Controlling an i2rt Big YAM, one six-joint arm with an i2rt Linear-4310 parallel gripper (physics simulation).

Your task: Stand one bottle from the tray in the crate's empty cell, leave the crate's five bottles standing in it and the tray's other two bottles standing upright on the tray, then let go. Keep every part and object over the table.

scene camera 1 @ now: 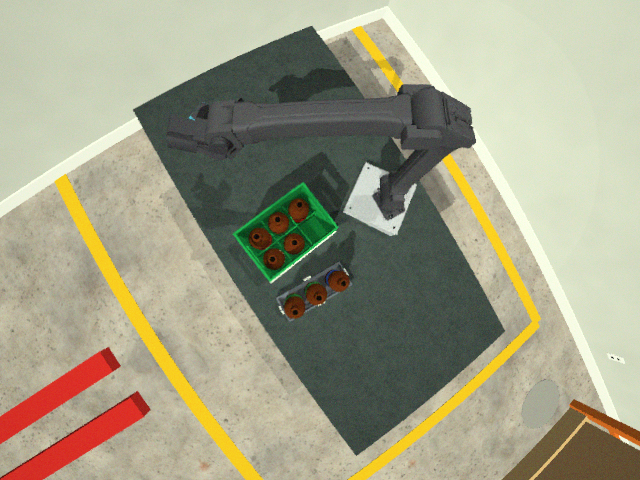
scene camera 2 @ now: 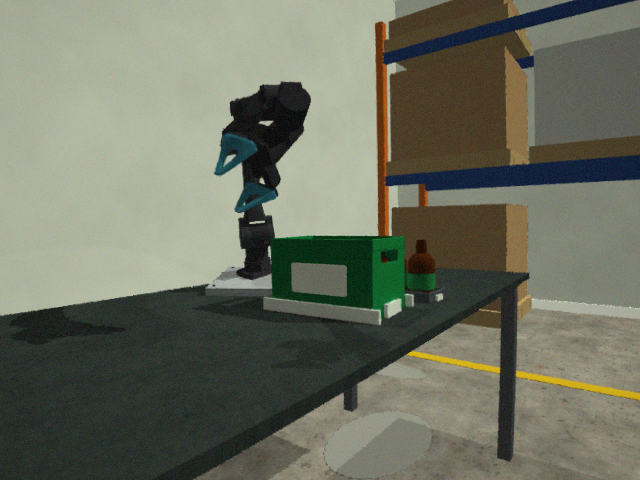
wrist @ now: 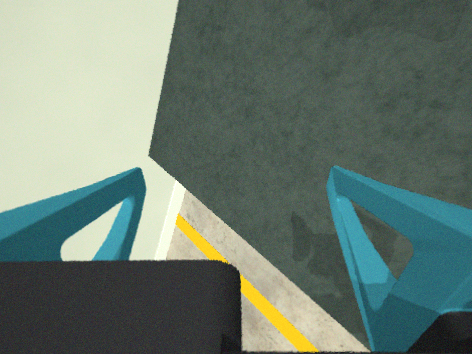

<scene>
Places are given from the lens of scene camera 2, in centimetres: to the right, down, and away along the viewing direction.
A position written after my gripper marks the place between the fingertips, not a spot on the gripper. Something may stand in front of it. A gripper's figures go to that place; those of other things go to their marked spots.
my gripper (scene camera 2: 227, 194): -16, -8, 70
green-labelled bottle (scene camera 2: 421, 266): 27, 7, 106
</scene>
